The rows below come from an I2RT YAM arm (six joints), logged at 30 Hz.
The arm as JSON. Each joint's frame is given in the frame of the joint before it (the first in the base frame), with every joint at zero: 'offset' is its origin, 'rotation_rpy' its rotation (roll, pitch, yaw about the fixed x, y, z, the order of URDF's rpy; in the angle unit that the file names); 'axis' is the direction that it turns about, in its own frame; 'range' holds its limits. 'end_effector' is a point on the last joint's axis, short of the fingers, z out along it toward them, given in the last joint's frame.
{
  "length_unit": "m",
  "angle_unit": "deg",
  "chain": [
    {
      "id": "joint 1",
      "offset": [
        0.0,
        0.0,
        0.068
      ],
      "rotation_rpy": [
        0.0,
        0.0,
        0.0
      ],
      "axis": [
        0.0,
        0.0,
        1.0
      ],
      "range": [
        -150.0,
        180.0
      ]
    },
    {
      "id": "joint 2",
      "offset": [
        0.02,
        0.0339,
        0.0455
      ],
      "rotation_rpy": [
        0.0,
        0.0,
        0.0
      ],
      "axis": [
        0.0,
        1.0,
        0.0
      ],
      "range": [
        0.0,
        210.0
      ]
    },
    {
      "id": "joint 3",
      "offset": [
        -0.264,
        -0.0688,
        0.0
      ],
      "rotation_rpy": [
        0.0,
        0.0,
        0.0
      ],
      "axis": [
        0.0,
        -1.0,
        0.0
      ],
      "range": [
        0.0,
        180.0
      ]
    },
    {
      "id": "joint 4",
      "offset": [
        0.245,
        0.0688,
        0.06
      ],
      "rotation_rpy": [
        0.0,
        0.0,
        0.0
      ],
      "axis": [
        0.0,
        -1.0,
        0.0
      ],
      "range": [
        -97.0,
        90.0
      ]
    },
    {
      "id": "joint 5",
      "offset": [
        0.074,
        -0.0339,
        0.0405
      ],
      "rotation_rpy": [
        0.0,
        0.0,
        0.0
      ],
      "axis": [
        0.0,
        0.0,
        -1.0
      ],
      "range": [
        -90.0,
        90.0
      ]
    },
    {
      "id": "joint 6",
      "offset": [
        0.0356,
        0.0,
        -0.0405
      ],
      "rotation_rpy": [
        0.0,
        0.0,
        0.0
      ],
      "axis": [
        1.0,
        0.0,
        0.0
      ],
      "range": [
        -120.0,
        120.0
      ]
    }
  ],
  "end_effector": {
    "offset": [
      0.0,
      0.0,
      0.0
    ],
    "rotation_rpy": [
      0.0,
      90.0,
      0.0
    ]
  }
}
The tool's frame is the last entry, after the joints.
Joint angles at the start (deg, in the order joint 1, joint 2, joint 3, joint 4, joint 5, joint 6):
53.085 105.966 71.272 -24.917 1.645 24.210
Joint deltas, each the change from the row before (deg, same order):
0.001 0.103 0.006 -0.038 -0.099 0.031
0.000 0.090 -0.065 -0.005 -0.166 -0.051
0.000 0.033 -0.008 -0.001 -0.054 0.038
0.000 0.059 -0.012 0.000 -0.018 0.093
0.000 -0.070 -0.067 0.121 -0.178 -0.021
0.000 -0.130 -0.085 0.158 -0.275 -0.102
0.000 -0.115 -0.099 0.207 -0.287 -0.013
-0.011 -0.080 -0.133 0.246 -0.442 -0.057
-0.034 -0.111 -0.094 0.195 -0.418 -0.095
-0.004 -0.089 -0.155 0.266 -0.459 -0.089
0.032 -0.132 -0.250 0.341 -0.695 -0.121
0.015 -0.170 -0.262 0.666 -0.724 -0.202
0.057 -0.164 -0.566 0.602 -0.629 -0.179
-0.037 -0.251 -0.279 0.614 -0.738 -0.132
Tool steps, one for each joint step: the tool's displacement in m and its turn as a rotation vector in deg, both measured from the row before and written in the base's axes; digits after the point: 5 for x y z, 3 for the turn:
-0.00001 0.00011 -0.00066 -0.047 0.161 0.024
-0.00015 -0.00003 -0.00091 -0.058 0.191 0.128
-0.00002 0.00003 -0.00025 0.007 0.077 -0.006
0.00001 0.00003 -0.00044 -0.018 0.091 -0.072
-0.00015 -0.00001 0.00022 0.185 0.041 0.107
-0.00024 -0.00003 0.00054 0.273 0.028 0.226
-0.00021 0.00002 0.00043 0.323 0.059 0.157
-0.00023 0.00002 0.00007 0.365 0.165 0.263
-0.00010 -0.00007 0.00042 0.356 0.120 0.262
-0.00031 0.00002 0.00004 0.369 0.157 0.309
-0.00077 0.00006 -0.00009 0.499 0.289 0.496
-0.00043 0.00035 0.00042 0.771 0.059 0.567
-0.00126 -0.00039 -0.00123 0.429 0.226 0.542
-0.00031 -0.00006 0.00081 0.806 0.086 0.470

